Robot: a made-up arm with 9 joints. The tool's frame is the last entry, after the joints.
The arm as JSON. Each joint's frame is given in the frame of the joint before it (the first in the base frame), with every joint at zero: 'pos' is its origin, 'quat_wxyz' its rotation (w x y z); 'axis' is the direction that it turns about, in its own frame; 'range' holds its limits. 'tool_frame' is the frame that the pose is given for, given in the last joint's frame.
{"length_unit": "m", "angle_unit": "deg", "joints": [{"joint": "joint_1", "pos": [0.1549, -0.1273, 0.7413], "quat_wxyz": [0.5, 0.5, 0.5, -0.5], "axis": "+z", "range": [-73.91, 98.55]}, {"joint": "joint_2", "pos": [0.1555, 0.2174, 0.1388], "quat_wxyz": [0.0, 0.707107, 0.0, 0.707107], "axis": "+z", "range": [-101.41, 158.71]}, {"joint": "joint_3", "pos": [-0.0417, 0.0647, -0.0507], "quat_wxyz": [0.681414, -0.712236, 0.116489, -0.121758], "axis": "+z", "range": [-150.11, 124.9]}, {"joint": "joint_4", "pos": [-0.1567, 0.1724, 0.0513], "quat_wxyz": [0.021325, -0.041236, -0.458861, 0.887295], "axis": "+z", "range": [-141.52, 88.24]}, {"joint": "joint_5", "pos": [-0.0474, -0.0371, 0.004], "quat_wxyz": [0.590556, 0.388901, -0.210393, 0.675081], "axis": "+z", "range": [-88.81, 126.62]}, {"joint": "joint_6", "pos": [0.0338, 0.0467, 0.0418], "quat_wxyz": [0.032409, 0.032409, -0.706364, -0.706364], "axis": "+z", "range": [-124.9, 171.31]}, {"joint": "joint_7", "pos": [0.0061, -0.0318, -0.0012], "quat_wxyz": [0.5, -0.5, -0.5, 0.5], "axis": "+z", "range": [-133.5, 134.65]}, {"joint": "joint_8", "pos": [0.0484, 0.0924, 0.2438], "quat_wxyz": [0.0, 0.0, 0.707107, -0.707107], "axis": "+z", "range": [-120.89, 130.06]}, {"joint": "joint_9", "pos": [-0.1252, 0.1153, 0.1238], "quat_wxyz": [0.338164, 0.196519, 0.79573, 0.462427], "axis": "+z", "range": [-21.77, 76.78]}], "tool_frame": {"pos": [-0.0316, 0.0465, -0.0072], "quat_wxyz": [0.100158, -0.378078, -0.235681, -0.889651]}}
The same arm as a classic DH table. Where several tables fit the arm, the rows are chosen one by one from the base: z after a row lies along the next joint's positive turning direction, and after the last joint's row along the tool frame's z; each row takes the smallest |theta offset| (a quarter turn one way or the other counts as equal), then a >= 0, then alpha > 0; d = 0 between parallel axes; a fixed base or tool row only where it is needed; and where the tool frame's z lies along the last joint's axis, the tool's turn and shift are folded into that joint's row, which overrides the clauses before.
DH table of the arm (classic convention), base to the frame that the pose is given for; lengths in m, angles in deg. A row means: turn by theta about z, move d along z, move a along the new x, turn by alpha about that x. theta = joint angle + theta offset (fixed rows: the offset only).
base (fixed): d 0.7413  theta_offset 0.00  a 0.1549  alpha 90.00
joint_1: d 0.2661  theta_offset 0.00  a 0.2174  alpha 90.00
joint_2: d 0.1068  theta_offset 70.58  a -0.0608  alpha -92.39
joint_3: d 0.2065  theta_offset -7.35  a -0.1752  alpha 54.87
joint_4: d -0.1977  theta_offset 24.17  a 0.0574  alpha -52.48
joint_5: d 0.0648  theta_offset 82.49  a -0.0379  alpha 90.00
joint_6: d 0.0422  theta_offset -90.00  a 0.0318  alpha 90.00
joint_7: d 0.2377  theta_offset 0.00  a -0.0484  alpha -90.00
joint_8: d 0.0234  theta_offset -50.05  a -0.1688  alpha -110.10
joint_9: d -0.0337  theta_offset -73.94  a 0.0561  alpha 52.91
tool (fixed): d 0.0051  theta_offset 64.49  a 0.0000  alpha 0.00
Joint limits (deg, base to tool): -73.91..98.55 -101.41..158.71 -150.11..124.90 -141.52..88.24 -88.81..126.62 -124.90..171.31 -133.50..134.65 -120.89..130.06 -21.77..76.78

